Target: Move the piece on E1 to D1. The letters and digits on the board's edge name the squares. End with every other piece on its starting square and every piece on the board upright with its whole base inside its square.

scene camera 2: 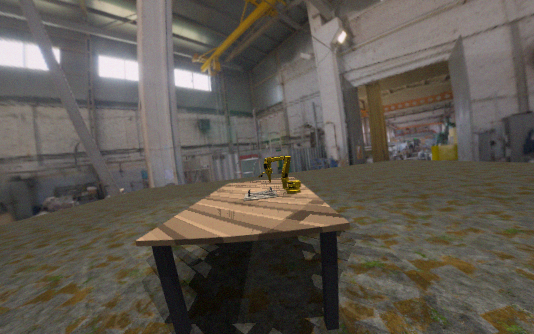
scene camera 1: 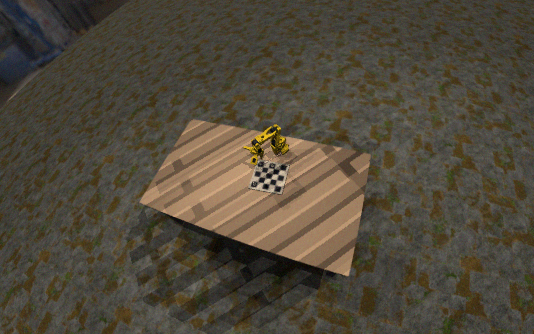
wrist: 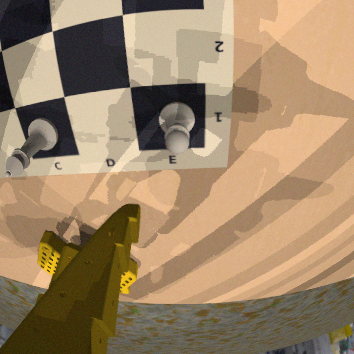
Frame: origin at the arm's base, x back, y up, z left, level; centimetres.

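Seen in the pictures: hand, tool point: (scene camera 2: 270,182) (scene camera 1: 260,158) (wrist: 138,218); arm's base, link origin: (scene camera 2: 290,192) (scene camera 1: 280,151).
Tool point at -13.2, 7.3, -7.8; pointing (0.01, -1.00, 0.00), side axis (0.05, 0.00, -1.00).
Observation:
Pixels of each thing's middle, then the offset from my tool point to it, as dx, dy, dz. "pt": a spot on its surface instead. Level surfaces: height alone.
- white pawn, body centre: (wrist: 176,130) -0.4, -5.1, -1.2
- taller white piece, body centre: (wrist: 26,151) +0.4, -4.5, +7.0
- light square, surface spot: (wrist: 102,117) pt -0.4, -6.7, +2.9
- board, body centre: (wrist: 23,10) (scene camera 1: 269,176) (scene camera 2: 260,194) -7.4, -7.0, +7.4
- small piece, body centre: (scene camera 1: 254,183) -15.8, -5.1, +0.5
- dark upright piece, body centre: (scene camera 2: 249,193) -15.1, -5.1, +8.4
- wooden table, surface height: dy -7.3
The white pawn (wrist: 176,119) on E1 stands upright, its base inside the dark square in the wrist view. A taller white piece (wrist: 42,136) stands upright on C1. D1, the light square (wrist: 102,117) between them, is bare. The board (scene camera 1: 270,176) (scene camera 2: 260,196) (wrist: 218,75) lies flat. My gripper (scene camera 1: 251,154) (scene camera 2: 266,178) (wrist: 134,207) is open and empty, raised above the table. In the wrist view its fixed jaw shows beyond the letter edge, below D and E, apart from both pieces; the moving jaw is out of that picture.
A small piece (scene camera 1: 254,184) stands at the board's far left corner in scene camera 1. A dark upright piece (scene camera 2: 249,192) shows on the board in scene camera 2. The arm's yellow base (scene camera 1: 281,147) (scene camera 2: 291,187) stands behind the board on the wooden table (scene camera 1: 320,210) (scene camera 2: 220,220).

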